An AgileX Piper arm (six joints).
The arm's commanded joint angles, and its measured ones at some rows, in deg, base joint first. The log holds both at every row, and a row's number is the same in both.
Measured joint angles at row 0: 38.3 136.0 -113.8 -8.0 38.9 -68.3
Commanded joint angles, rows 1 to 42: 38.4 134.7 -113.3 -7.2 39.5 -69.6; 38.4 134.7 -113.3 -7.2 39.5 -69.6; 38.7 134.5 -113.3 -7.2 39.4 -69.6; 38.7 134.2 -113.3 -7.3 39.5 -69.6; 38.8 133.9 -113.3 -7.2 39.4 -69.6; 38.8 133.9 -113.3 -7.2 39.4 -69.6; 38.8 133.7 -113.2 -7.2 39.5 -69.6; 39.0 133.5 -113.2 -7.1 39.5 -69.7; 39.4 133.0 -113.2 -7.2 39.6 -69.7; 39.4 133.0 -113.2 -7.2 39.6 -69.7; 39.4 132.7 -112.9 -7.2 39.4 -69.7; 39.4 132.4 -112.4 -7.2 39.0 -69.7; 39.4 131.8 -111.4 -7.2 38.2 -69.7; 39.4 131.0 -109.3 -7.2 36.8 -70.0; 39.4 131.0 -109.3 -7.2 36.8 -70.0; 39.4 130.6 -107.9 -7.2 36.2 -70.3; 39.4 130.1 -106.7 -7.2 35.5 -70.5; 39.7 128.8 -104.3 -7.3 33.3 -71.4; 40.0 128.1 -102.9 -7.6 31.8 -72.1; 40.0 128.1 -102.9 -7.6 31.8 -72.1; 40.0 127.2 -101.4 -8.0 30.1 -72.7; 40.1 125.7 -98.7 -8.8 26.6 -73.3; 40.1 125.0 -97.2 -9.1 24.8 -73.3; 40.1 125.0 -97.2 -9.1 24.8 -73.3; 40.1 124.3 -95.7 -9.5 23.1 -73.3; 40.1 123.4 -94.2 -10.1 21.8 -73.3; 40.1 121.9 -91.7 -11.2 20.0 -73.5; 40.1 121.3 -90.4 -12.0 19.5 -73.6; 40.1 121.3 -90.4 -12.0 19.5 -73.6; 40.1 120.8 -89.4 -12.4 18.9 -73.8; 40.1 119.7 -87.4 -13.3 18.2 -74.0; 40.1 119.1 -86.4 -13.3 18.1 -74.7; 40.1 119.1 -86.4 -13.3 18.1 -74.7; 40.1 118.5 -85.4 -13.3 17.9 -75.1; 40.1 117.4 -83.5 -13.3 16.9 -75.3; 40.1 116.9 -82.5 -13.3 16.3 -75.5; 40.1 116.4 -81.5 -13.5 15.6 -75.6; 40.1 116.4 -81.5 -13.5 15.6 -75.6; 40.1 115.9 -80.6 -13.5 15.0 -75.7; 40.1 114.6 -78.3 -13.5 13.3 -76.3; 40.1 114.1 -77.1 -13.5 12.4 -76.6; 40.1 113.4 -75.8 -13.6 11.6 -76.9
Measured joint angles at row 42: 39.9 116.1 -78.3 -12.9 16.1 -75.2
